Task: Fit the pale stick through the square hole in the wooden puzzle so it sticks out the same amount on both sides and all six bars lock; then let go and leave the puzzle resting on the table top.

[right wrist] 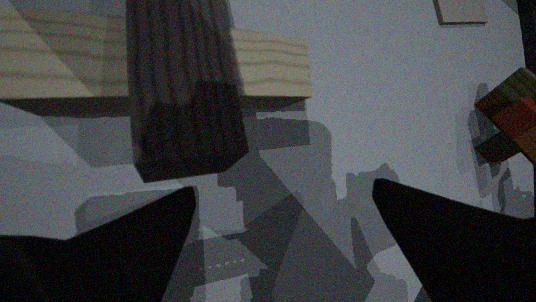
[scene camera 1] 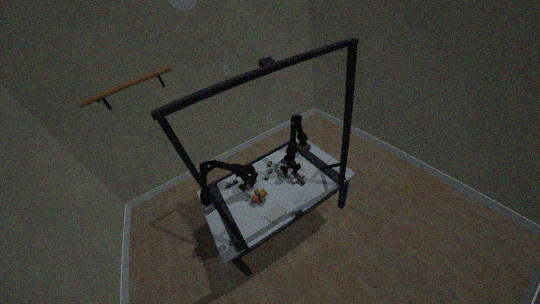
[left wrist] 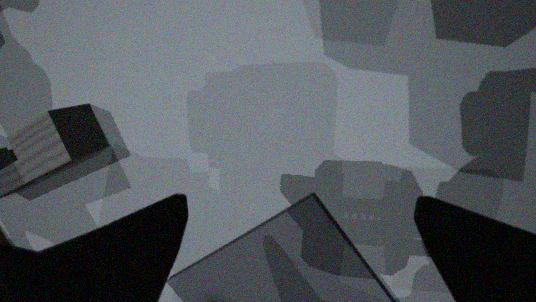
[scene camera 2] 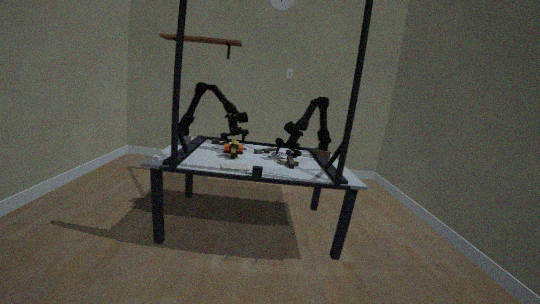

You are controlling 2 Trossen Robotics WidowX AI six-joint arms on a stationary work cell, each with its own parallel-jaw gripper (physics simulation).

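Frame: origin at the left arm's base, x up, y left, z back, level; metres.
Seen in the pictures: left gripper, fingertip midpoint: (left wrist: 302, 207); right gripper, fingertip midpoint: (right wrist: 284, 192) (scene camera 1: 290, 176) (scene camera 2: 281, 158); left arm's base, link origin: (scene camera 1: 207, 202) (scene camera 2: 183, 134); right arm's base, link origin: (scene camera 1: 303, 144) (scene camera 2: 322, 149).
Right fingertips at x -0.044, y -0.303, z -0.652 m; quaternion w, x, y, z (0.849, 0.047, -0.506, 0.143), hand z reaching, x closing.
Offsets run from my right fingertips to a thing's middle. "spot": to the spot under its first point.
The wooden puzzle (scene camera 1: 259, 195) (scene camera 2: 233, 148), with orange and green-yellow bars, rests on the table; part of it {dx +0.027, dy +0.018, dz +0.314 m} (right wrist: 520, 117) shows at the right edge of the right wrist view. A pale stick {spot: dx +0.008, dy -0.059, dz +0.005 m} (right wrist: 272, 65) lies flat under a dark brown bar {dx +0.008, dy -0.081, dz -0.033 m} (right wrist: 185, 60) that crosses it. My left gripper (scene camera 1: 248, 185) (scene camera 2: 234, 136) (left wrist: 302, 207) is open and empty, low beside the puzzle and, in scene camera 1, up and left of it. My right gripper (scene camera 1: 291, 171) (scene camera 2: 287, 151) (right wrist: 284, 192) is open and empty near the crossed bars. The puzzle's square hole is too small to make out.
A grey flat plate {dx -0.018, dy +0.250, dz +0.261 m} (left wrist: 235, 260) shows below between the left fingers, and a notched wooden bar {dx -0.007, dy +0.180, dz +0.094 m} (left wrist: 40, 145) lies left of them. Several loose bars lie farther back. A pale flat square {spot: dx -0.016, dy -0.152, dz +0.322 m} (scene camera 1: 275, 213) (scene camera 2: 234, 166) (right wrist: 462, 11) lies near the front edge. Dark frame posts (scene camera 1: 350, 110) stand at the sides.
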